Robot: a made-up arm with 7 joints. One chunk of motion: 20 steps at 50 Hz.
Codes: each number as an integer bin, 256 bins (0 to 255) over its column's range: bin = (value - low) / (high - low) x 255, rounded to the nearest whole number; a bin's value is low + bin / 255 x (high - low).
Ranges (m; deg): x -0.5..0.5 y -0.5..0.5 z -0.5..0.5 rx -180..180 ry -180..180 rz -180..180
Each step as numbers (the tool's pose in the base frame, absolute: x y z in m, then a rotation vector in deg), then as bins.
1 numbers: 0.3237 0.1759 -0.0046 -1.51 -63.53 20.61
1 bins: 210 172 126 126 82 142
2 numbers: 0.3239 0.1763 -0.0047 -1.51 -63.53 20.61
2 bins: 210 172 126 126 82 142
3 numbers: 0.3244 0.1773 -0.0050 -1.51 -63.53 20.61
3 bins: 210 173 126 126 82 142
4 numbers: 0.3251 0.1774 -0.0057 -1.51 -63.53 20.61
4 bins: 210 173 126 126 82 142
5 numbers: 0.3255 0.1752 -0.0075 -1.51 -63.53 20.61
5 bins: 211 172 126 126 82 142
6 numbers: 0.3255 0.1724 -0.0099 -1.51 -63.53 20.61
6 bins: 211 171 125 126 82 142
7 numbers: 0.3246 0.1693 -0.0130 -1.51 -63.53 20.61
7 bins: 210 171 124 126 82 142
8 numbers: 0.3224 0.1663 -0.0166 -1.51 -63.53 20.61
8 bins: 210 170 123 126 82 142
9 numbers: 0.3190 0.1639 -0.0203 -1.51 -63.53 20.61
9 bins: 209 169 122 126 82 142
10 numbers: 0.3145 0.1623 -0.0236 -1.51 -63.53 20.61
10 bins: 208 169 121 126 82 142
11 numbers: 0.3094 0.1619 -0.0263 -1.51 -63.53 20.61
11 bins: 206 169 121 126 82 142
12 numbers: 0.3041 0.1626 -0.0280 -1.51 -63.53 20.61
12 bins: 205 169 120 126 82 142
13 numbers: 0.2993 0.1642 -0.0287 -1.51 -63.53 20.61
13 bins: 204 169 120 126 82 142
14 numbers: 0.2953 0.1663 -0.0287 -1.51 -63.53 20.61
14 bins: 203 170 120 126 82 142
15 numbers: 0.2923 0.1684 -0.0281 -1.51 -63.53 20.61
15 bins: 202 170 120 126 82 142
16 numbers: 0.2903 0.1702 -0.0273 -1.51 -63.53 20.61
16 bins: 202 171 121 126 82 142
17 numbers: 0.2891 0.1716 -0.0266 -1.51 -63.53 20.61
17 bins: 201 171 121 126 82 142
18 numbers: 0.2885 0.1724 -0.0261 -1.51 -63.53 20.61
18 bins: 201 171 121 126 82 142
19 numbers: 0.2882 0.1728 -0.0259 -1.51 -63.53 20.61
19 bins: 201 172 121 126 82 142
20 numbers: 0.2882 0.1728 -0.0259 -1.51 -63.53 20.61
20 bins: 201 172 121 126 82 142
